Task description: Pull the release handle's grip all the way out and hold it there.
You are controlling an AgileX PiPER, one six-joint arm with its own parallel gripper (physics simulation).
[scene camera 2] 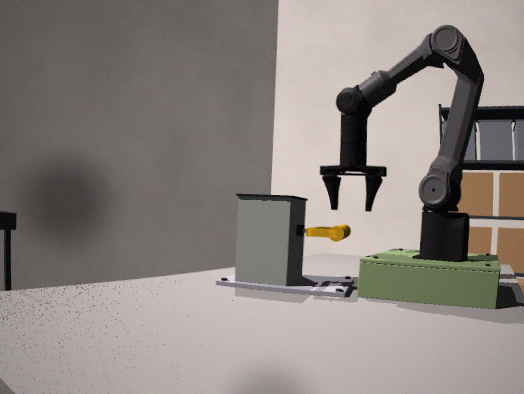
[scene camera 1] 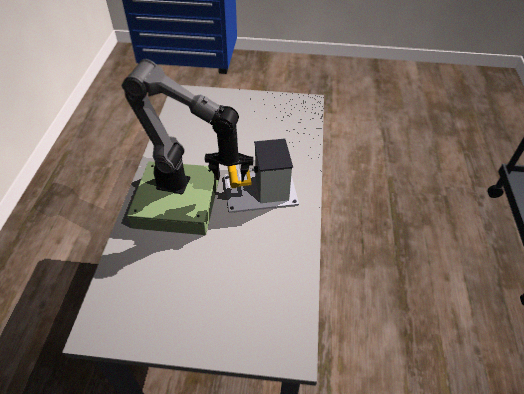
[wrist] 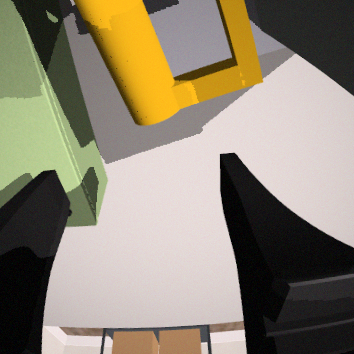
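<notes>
The release handle's yellow grip [scene camera 1: 234, 177] [scene camera 2: 341, 232] [wrist: 130, 65] is a round bar on a rectangular yellow frame, on the side of a grey box [scene camera 1: 275, 185] [scene camera 2: 262, 242] that faces the arm's base. In the scene camera 2 view the grip stands a short way out from the box, level, above the metal base plate [scene camera 2: 225, 283]. My gripper [scene camera 1: 231, 178] [scene camera 2: 351, 209] [wrist: 137, 180] is open and points down. Its fingertips are above the grip's height, with no contact visible. In the wrist view the grip lies beyond the fingertips, toward the top of the picture. How the handle joins the box is hidden there.
The arm stands on a green block [scene camera 1: 167, 225] [scene camera 2: 430, 282] [wrist: 25, 125] close beside the base plate. The grey box rises on the far side of the handle from the green block. A blue drawer cabinet [scene camera 1: 175, 27] stands on the floor behind the table [scene camera 1: 210, 300].
</notes>
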